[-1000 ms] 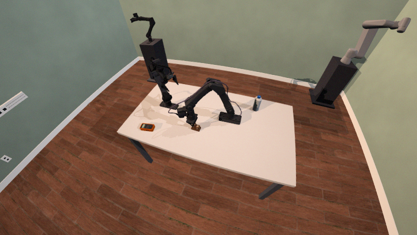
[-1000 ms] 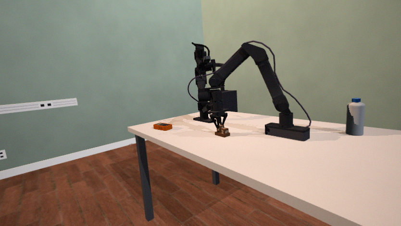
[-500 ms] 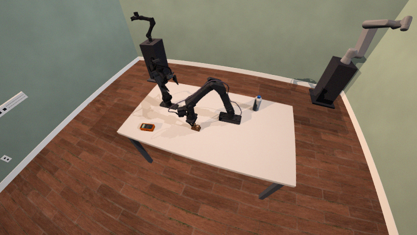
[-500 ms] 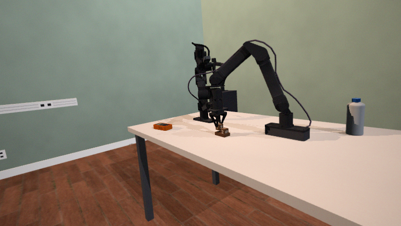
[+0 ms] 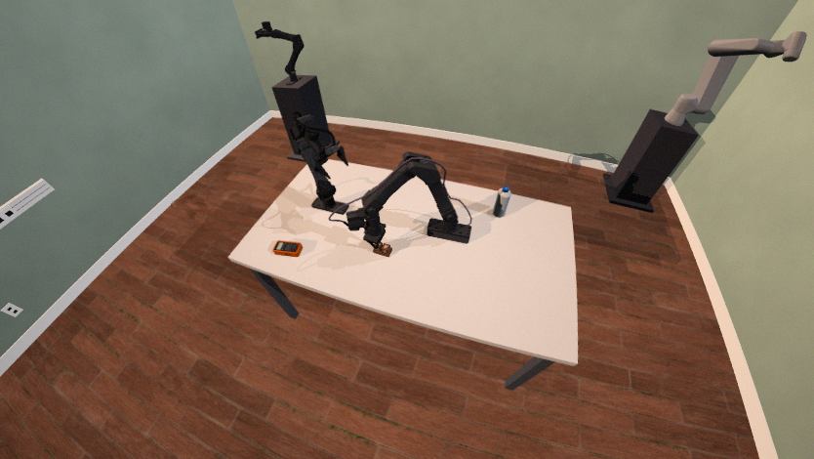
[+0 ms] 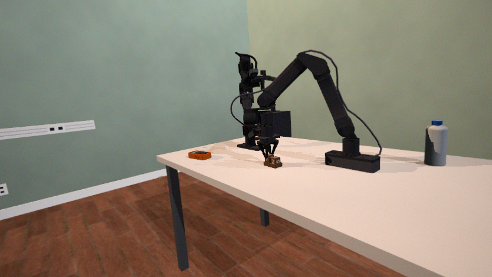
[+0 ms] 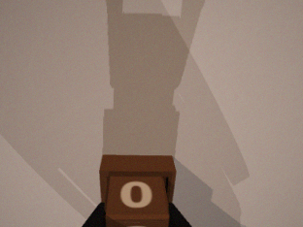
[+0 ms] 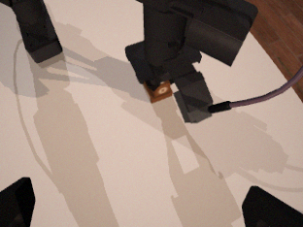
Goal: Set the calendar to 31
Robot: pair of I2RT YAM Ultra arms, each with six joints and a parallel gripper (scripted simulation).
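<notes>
Right now my left hand is 2 cm to the right of the brown tray and 3 cm above it.
</notes>
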